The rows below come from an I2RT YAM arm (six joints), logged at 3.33 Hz.
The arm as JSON. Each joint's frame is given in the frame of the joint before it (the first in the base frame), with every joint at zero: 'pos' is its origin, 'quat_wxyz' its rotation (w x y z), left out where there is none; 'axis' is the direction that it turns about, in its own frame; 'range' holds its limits. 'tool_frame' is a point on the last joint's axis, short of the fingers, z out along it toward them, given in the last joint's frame.
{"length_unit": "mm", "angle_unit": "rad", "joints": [
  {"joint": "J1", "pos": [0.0, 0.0, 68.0], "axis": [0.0, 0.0, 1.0], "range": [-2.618, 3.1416]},
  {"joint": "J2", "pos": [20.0, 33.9, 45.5], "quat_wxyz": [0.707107, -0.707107, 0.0, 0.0], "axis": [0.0, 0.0, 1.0], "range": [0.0, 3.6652]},
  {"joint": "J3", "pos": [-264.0, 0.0, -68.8], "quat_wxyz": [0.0, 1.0, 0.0, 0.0], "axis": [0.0, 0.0, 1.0], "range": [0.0, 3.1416]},
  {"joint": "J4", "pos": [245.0, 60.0, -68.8], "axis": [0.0, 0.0, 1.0], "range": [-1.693, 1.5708]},
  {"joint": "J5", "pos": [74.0, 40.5, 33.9], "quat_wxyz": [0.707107, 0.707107, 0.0, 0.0], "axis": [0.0, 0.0, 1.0], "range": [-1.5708, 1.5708]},
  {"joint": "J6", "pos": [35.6, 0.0, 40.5], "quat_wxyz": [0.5, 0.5, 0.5, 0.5], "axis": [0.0, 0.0, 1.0], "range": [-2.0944, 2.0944]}
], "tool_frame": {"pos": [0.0, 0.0, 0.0], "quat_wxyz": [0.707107, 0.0, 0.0, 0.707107]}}
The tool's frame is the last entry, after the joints.
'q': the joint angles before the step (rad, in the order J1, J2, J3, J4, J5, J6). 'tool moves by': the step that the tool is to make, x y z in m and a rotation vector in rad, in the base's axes. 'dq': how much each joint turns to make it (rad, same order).
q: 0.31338 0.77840 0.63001 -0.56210 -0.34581 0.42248
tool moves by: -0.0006 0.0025 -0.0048 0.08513 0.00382 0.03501
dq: -0.00038 -0.01176 -0.03755 0.06496 -0.07965 0.04399
